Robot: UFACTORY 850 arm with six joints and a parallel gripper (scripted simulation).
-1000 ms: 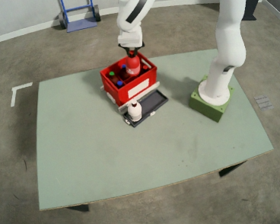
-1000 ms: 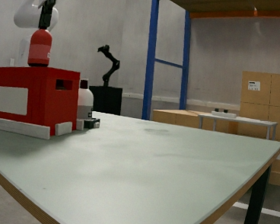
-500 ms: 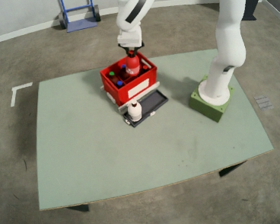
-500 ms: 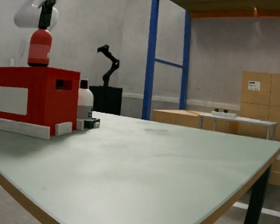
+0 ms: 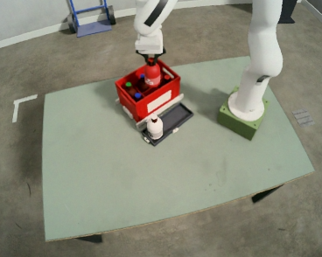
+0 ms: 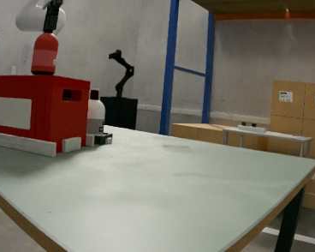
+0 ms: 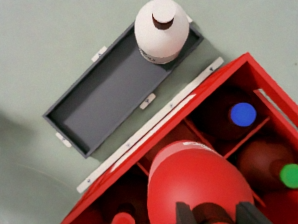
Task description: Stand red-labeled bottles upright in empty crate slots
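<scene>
Now: hand 70 mm above the red-capped bottle. From my hand the other things lie so: white bottle: 20 mm ahead, 180 mm to the left, 250 mm below; red crate: 20 mm ahead, 40 mm to the right, 250 mm below; dark grey tray: 50 mm behind, 130 mm to the left, 320 mm below.
</scene>
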